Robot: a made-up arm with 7 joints.
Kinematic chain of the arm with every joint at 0, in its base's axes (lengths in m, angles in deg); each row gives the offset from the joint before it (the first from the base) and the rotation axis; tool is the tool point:
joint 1: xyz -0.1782 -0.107 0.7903 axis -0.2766 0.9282 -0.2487
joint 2: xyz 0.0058 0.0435 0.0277 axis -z
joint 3: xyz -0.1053 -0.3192 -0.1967 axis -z
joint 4: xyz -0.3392 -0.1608 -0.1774 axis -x
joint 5: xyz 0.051 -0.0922 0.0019 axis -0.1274 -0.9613 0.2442
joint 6: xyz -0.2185 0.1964 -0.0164 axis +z
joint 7: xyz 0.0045 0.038 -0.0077 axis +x
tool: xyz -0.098 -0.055 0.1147
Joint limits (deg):
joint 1: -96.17..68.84
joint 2: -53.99..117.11
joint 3: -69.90..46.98
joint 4: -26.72..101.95
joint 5: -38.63..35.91
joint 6: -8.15..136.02
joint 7: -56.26..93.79
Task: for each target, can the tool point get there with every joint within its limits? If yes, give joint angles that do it. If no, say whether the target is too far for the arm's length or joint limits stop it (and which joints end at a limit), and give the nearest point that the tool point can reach.
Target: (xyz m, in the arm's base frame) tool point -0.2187 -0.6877 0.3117
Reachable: yes | joints -29.44 -36.85 17.08 -10.59 6.45 61.83 19.54
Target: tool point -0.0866 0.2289 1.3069
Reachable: no: joint limits stop it (at a limit: joint 1, joint 2, joint 3, joint 7) | nearest point -0.1113 0.3235 1.1499 | short by 0.185 m
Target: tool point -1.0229 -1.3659 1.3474
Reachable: no: too far | nearest point -0.7696 -0.9680 1.1654 | short by 0.506 m
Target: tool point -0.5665 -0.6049 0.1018
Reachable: yes | joints -27.13 37.37 -55.17 34.38 1.80 47.28 77.65
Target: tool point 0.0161 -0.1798 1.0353
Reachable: no: joint limits stop it (at a limit: joint 1, joint 2, joint 3, joint 5, joint 6, joint 7) | nearest point -0.3052 -0.2985 1.0713 | short by 0.344 m
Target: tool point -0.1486 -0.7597 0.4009
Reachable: yes | joints -11.12 -29.50 -27.34 77.67 -32.25 84.19 59.81
